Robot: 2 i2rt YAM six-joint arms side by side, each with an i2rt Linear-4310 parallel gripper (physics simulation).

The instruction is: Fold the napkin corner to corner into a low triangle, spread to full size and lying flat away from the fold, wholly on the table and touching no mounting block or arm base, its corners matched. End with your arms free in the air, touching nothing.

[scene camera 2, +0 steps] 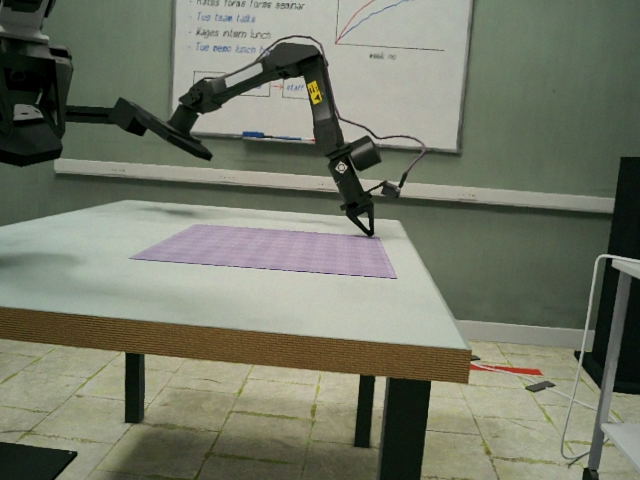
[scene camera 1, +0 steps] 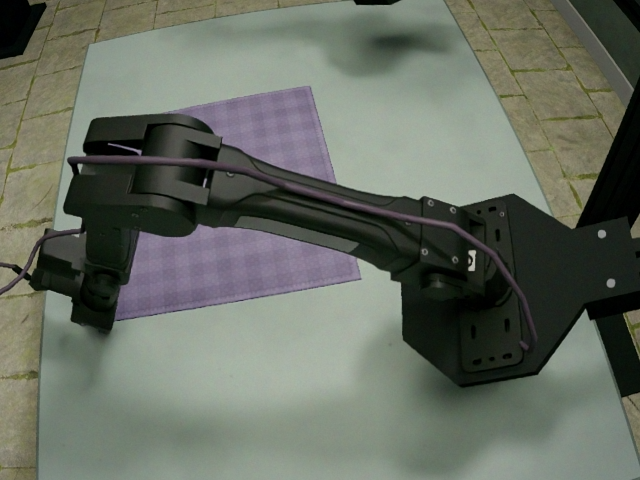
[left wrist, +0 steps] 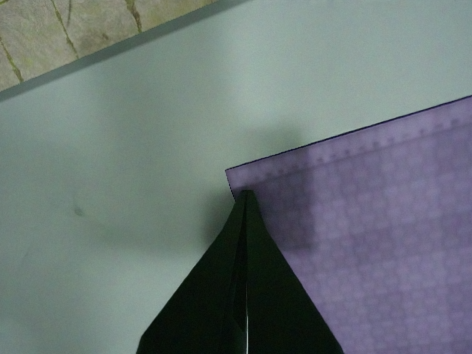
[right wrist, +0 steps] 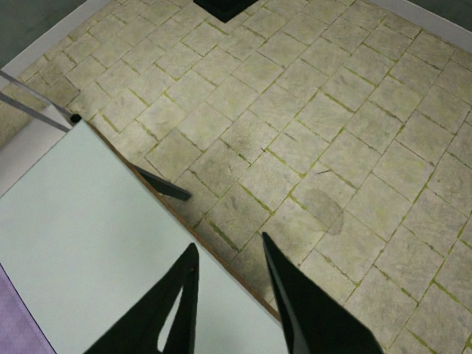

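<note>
The purple checked napkin [scene camera 1: 268, 124] [scene camera 2: 258, 250] [left wrist: 390, 225] [right wrist: 15, 315] lies spread flat and unfolded on the pale table [scene camera 1: 232, 403] [scene camera 2: 206, 299] [left wrist: 125, 175] [right wrist: 90, 215]. My left gripper [scene camera 2: 370, 235] [left wrist: 247, 196] is down at table height at the napkin's far right corner in scene camera 2. Its fingers are shut, with the tips just inside the corner, pinching the cloth there; the pinched part is hidden by the tips. My right gripper [right wrist: 229, 243] is open and empty, high above the table's edge and away from the napkin.
The left arm's black base plate [scene camera 1: 547, 268] [scene camera 2: 180, 136] is at the right in scene camera 1, apart from the napkin. The left arm reaches over the napkin. A white cart [scene camera 2: 610, 330] stands beyond the table at the right in scene camera 2.
</note>
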